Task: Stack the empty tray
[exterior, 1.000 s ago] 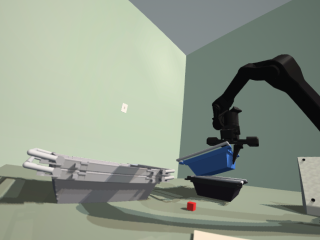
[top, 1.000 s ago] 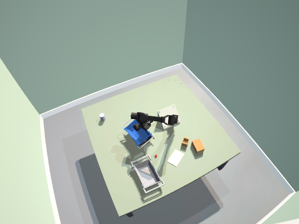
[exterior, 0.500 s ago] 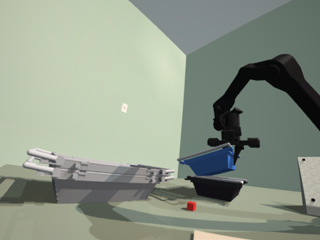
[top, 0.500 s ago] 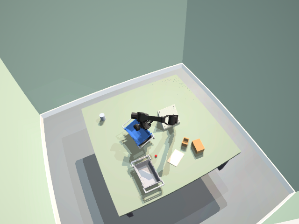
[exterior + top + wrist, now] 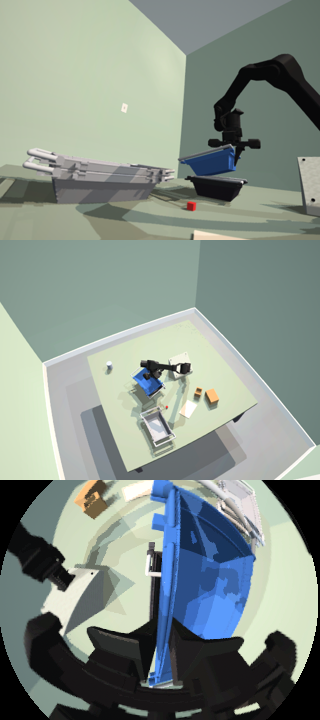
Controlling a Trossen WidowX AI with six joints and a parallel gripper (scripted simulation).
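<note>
Now: the blue tray 70 mm ahead of my gripper tip, 10 mm to the left of it and 10 mm above it. Also, from my gripper tip: sheet (370 mm to the left, 140 mm behind, 110 mm below).
</note>
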